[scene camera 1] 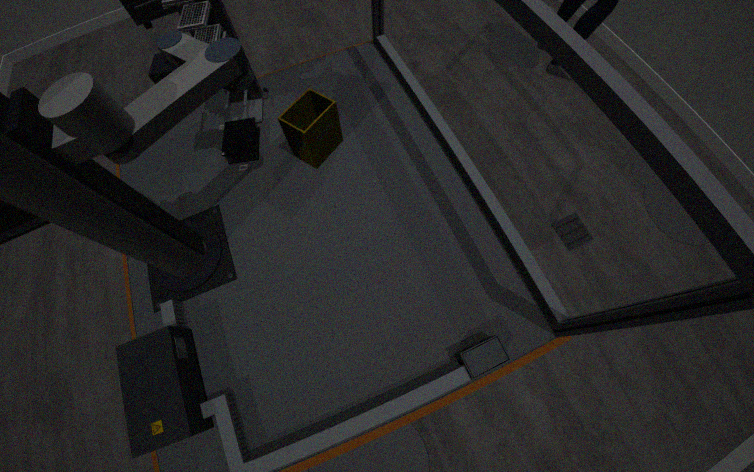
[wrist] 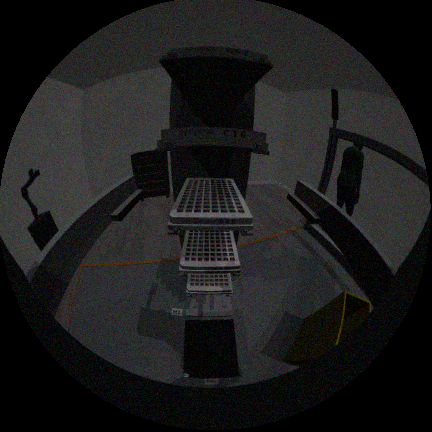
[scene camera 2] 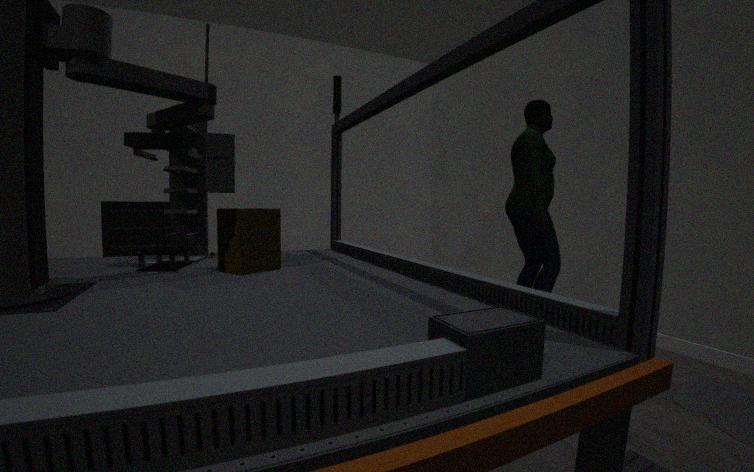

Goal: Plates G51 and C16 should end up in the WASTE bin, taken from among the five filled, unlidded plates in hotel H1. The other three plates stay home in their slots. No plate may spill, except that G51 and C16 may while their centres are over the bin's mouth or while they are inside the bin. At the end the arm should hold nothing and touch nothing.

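Places are measured from the arm's base along level axes (x left, y back, z up), in metres.
Where they show: gripper, between the fingertips: [scene camera 1: 200,38] [wrist: 217,182] [scene camera 2: 177,157]; arm's base, origin of its link: [scene camera 1: 189,257] [scene camera 2: 5,304].
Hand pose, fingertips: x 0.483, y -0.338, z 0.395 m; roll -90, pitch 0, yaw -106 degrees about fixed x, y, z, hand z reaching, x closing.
Things, the pixels of their top centre, and the offset from my fingertips.
- plate, centre of its top: [wrist: 214,74] [scene camera 2: 181,126] dy -0.009, dx +0.055, dz +0.126 m
- yellow WASTE bin, centre of its top: [wrist: 356,324] [scene camera 2: 249,208] [scene camera 1: 306,109] dy -0.230, dx -0.251, dz -0.182 m
- black block, centre of its top: [wrist: 209,349] [scene camera 2: 165,246] [scene camera 1: 237,133] dy +0.037, dx -0.112, dz -0.312 m
- grey box, centre of its top: [scene camera 2: 487,318] [scene camera 1: 485,356] dy -0.412, dx -1.150, dz -0.307 m
Hotel H1 [wrist: 177,107] [scene camera 2: 202,222] is a dark column with plates stacked one above another. In the wrist view, plate C16 [wrist: 214,137] is nearly edge-on, its label readable. Another plate [wrist: 215,54] is above it, its label unreadable. Three pale gridded plates lie level below: an upper one [wrist: 210,200], a middle one [wrist: 210,247] and a lowest one [wrist: 209,281], labels unreadable. I cannot tell which is G51. My gripper [wrist: 217,182] is open and empty, facing the hotel, its fingers a little below C16's height. The yellow WASTE bin [scene camera 1: 319,139] [scene camera 2: 250,239] [wrist: 312,332] stands upright; its inside is too dark to read.
A black block [scene camera 1: 241,139] [wrist: 210,347] stands before the hotel. A dark slotted rack [wrist: 150,172] is behind at the left. A grey box [scene camera 1: 484,356] [scene camera 2: 486,350] sits at the front edge. A person [scene camera 2: 534,205] [wrist: 351,172] stands beyond the framed side barrier [scene camera 2: 336,189].
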